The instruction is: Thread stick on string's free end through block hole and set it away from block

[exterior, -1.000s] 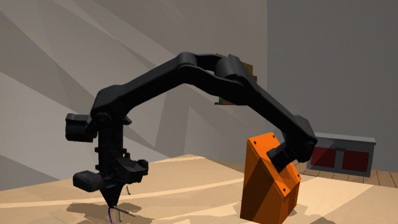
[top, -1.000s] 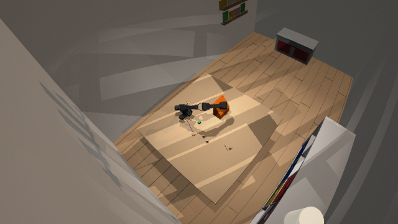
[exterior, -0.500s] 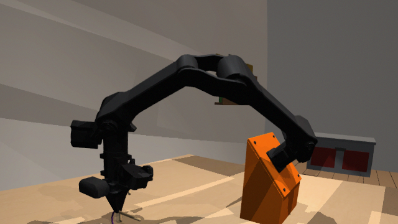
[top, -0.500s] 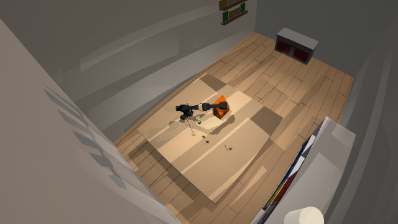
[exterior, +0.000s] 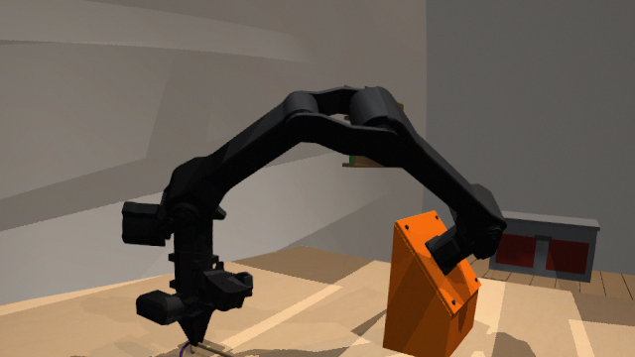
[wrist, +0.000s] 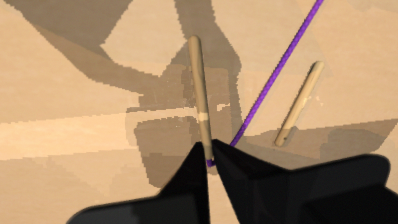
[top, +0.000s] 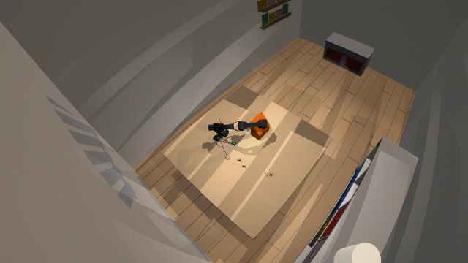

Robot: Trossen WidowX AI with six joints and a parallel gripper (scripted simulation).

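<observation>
Right now the green block is 150 mm to the left of my gripper tip, 30 mm behind it and 10 mm below it. From my gripper tip the other things lie so: thin wooden stick 20 mm to the left; round wooden button 200 mm to the left, 130 mm ahead, 10 mm below.
</observation>
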